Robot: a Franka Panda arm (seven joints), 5 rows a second.
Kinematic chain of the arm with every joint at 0, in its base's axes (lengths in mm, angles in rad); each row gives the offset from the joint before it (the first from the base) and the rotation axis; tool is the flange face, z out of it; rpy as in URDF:
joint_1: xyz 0 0 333 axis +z
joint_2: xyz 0 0 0 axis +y
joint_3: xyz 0 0 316 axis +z
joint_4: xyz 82.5 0 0 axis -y
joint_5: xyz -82.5 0 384 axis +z
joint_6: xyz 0 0 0 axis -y
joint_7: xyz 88 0 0 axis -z
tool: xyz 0 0 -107 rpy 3.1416 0 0
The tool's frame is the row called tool.
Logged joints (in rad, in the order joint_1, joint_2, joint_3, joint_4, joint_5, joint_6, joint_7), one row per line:
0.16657, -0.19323, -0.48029, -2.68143, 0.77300, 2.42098, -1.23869
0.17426, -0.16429, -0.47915, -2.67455, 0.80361, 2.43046, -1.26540
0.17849, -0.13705, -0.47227, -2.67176, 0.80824, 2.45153, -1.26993
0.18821, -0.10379, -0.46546, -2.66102, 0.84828, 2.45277, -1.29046
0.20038, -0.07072, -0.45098, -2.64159, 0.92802, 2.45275, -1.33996
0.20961, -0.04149, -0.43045, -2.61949, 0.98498, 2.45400, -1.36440
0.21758, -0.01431, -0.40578, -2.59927, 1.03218, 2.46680, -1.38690
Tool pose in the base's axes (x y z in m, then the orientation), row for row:
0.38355, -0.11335, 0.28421, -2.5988, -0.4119, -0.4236
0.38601, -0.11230, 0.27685, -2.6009, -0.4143, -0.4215
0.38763, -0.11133, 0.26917, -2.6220, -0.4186, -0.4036
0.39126, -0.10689, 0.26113, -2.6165, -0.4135, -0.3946
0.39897, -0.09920, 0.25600, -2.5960, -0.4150, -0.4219
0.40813, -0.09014, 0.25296, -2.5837, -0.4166, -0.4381
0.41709, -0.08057, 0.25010, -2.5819, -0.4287, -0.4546
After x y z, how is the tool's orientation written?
As a rotation vector, in radians.
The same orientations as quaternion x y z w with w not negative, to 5 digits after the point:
-0.94757, -0.15019, -0.15445, 0.23599
-0.94784, -0.15098, -0.15361, 0.23498
-0.95103, -0.15183, -0.14639, 0.22598
-0.95086, -0.15027, -0.14340, 0.22963
-0.94716, -0.15141, -0.15393, 0.23721
-0.94485, -0.15235, -0.16021, 0.24164
-0.94348, -0.15666, -0.16612, 0.24021

